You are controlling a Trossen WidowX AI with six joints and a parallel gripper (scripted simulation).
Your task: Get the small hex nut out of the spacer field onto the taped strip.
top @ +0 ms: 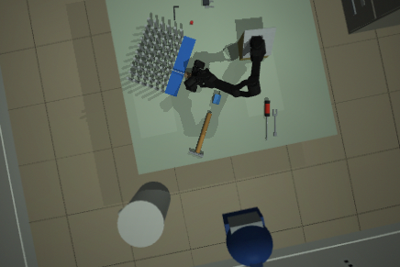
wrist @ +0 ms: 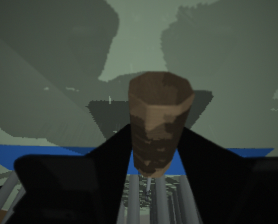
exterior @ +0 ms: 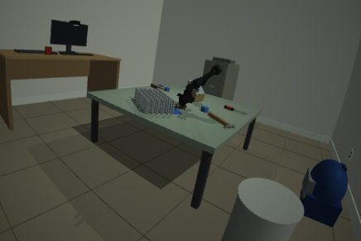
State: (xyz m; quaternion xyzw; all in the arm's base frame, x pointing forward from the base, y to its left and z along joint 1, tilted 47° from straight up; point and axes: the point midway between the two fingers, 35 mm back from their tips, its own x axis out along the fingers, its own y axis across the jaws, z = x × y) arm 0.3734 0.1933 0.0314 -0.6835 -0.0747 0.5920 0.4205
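The blue taped strip lies 6 cm ahead of my gripper tip, 7 cm to the right of it and 1 cm below it. Also, from my gripper tip: small red piece (3 cm behind, 34 cm to the right); then wrench (51 cm behind, 34 cm to the left, 1 cm below).
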